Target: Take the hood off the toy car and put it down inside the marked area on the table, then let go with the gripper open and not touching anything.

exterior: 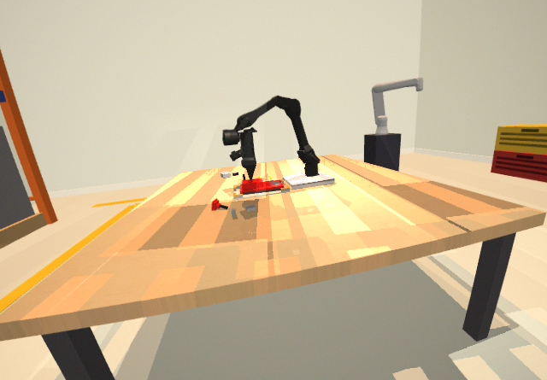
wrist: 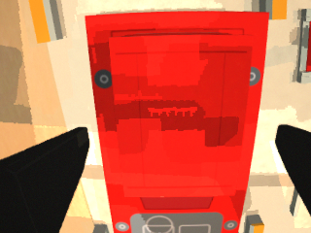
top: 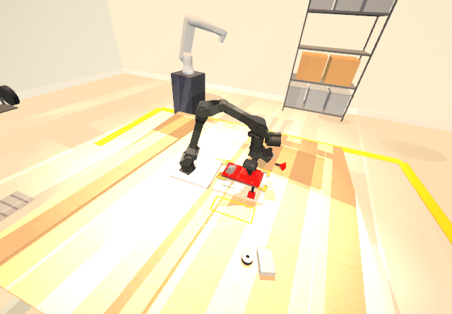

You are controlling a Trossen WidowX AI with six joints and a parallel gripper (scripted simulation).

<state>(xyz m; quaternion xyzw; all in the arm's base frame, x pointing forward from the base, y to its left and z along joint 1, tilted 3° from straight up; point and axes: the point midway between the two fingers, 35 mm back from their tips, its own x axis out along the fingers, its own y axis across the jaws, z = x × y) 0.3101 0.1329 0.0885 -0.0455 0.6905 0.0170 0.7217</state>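
Now: the hood 3 cm below my gripper tip. The rest, counted from my gripper tip: wheel: 14 cm ahead, 38 cm to the right, 6 cm below.
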